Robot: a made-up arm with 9 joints.
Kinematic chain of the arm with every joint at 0, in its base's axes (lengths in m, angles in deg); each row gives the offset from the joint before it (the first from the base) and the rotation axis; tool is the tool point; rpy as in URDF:
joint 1: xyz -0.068 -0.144 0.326 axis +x
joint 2: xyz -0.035 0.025 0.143 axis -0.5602 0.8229 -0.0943
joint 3: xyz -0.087 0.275 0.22 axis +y
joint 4: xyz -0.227 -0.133 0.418 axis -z
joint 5: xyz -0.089 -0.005 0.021 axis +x
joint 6: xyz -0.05 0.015 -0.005 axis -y
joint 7: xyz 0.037 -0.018 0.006 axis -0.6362 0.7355 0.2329
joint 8: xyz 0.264 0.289 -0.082 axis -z
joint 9: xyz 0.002 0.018 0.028 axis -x
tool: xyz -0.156 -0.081 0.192 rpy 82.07 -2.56 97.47
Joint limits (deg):
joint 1: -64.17..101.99
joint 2: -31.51..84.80
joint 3: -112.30..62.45
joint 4: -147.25..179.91
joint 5: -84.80..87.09
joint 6: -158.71..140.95
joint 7: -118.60..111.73
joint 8: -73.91..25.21
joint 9: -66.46..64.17
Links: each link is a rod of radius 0.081 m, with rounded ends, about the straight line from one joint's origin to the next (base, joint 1, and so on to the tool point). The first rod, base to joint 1, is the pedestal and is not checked.
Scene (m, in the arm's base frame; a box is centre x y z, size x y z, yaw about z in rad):
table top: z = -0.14
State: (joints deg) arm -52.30 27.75 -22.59 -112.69 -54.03 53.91 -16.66 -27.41 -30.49
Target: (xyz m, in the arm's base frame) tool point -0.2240 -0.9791 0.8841
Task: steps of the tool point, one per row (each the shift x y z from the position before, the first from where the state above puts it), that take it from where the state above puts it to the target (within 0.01 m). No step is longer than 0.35 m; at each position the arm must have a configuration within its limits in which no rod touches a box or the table.
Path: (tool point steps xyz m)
1: 0.0262 -0.1435 0.2454
2: 0.0307 -0.2165 0.1924
3: 0.0346 -0.2695 0.1174
4: 0.0382 -0.2951 0.0284
5: 0.0412 -0.2908 -0.0649
6: 0.0436 -0.2559 -0.1514
7: 0.0452 -0.1950 -0.2214

